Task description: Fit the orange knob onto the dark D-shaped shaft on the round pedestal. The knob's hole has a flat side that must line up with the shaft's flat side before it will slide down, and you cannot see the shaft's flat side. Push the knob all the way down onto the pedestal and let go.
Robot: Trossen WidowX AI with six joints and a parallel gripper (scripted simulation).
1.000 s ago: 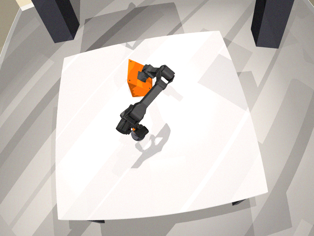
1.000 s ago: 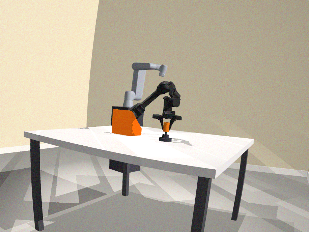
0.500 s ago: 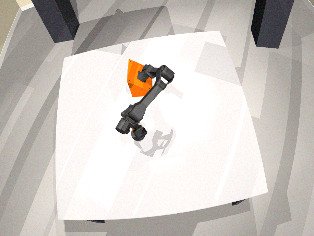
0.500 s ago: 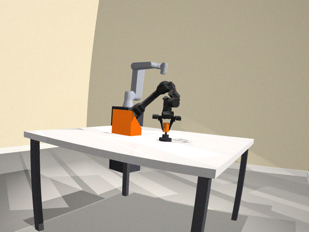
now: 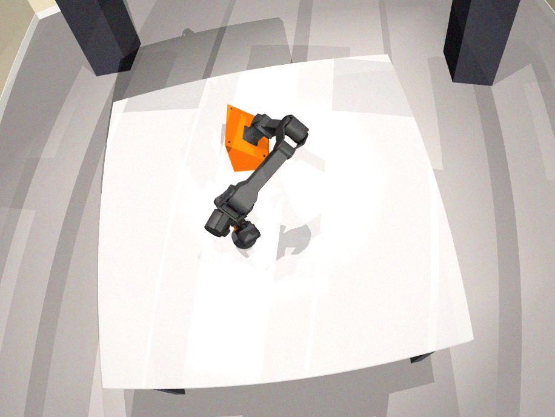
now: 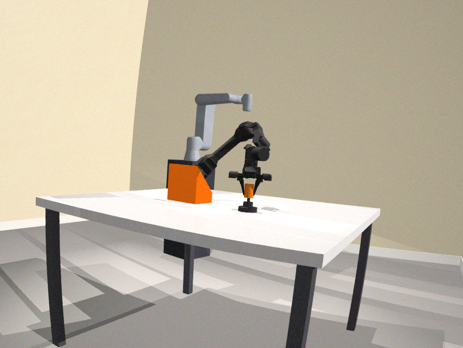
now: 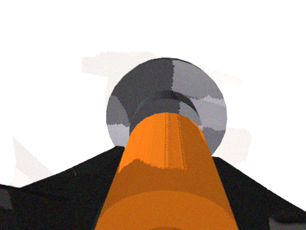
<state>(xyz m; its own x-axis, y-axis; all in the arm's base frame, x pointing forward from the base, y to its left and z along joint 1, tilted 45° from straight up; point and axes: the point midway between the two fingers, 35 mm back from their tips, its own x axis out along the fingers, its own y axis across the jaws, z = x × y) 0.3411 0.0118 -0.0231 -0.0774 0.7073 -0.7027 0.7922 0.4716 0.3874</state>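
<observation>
Now: gripper tip 2 cm below the orange knob. The rest, counted from my gripper tip: dark round pedestal (4 cm below).
</observation>
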